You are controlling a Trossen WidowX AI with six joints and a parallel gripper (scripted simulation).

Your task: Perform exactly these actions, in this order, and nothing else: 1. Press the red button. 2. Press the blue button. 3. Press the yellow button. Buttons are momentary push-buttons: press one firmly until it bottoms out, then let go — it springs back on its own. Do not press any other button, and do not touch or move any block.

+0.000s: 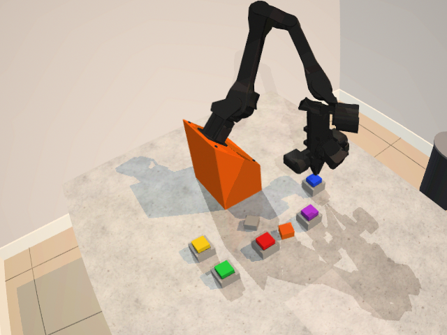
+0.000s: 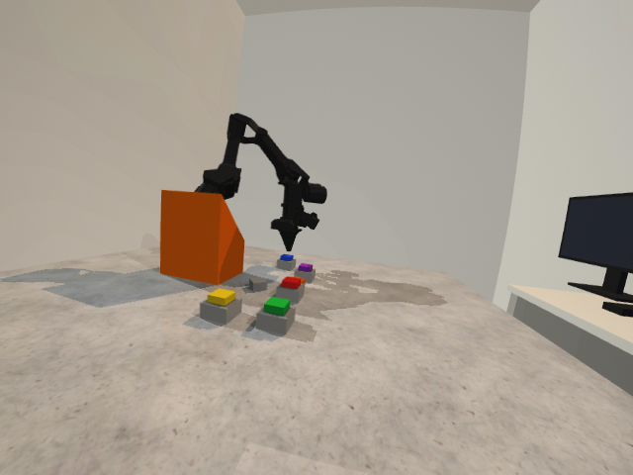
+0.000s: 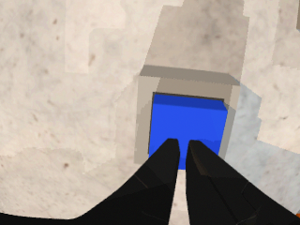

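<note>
My gripper tip is 20 mm above the blue button. From my gripper tip the other things lie so: grey block 10 mm ahead, 210 mm to the right, 40 mm below; then orange block 80 mm ahead, 160 mm to the right, 40 mm below; then purple button 80 mm ahead, 90 mm to the right, 20 mm below.
</note>
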